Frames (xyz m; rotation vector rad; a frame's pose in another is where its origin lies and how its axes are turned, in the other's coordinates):
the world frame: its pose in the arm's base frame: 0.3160 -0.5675 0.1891 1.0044 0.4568 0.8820
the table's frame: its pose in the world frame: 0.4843 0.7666 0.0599 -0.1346 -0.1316 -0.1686
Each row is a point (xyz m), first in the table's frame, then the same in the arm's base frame.
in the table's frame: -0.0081 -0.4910 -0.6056
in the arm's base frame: 0.1705 0.1097 0.1582
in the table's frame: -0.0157 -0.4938 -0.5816
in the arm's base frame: 0.1793 0.0893 0.1704
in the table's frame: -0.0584 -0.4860 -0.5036
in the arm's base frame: 0.1877 0.0183 0.2239
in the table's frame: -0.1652 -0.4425 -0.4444
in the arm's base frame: 0.1246 -0.0691 0.2957
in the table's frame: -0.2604 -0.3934 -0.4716
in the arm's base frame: 0.0203 -0.0958 0.3204
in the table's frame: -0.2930 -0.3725 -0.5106
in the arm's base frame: -0.0334 -0.0858 0.3144
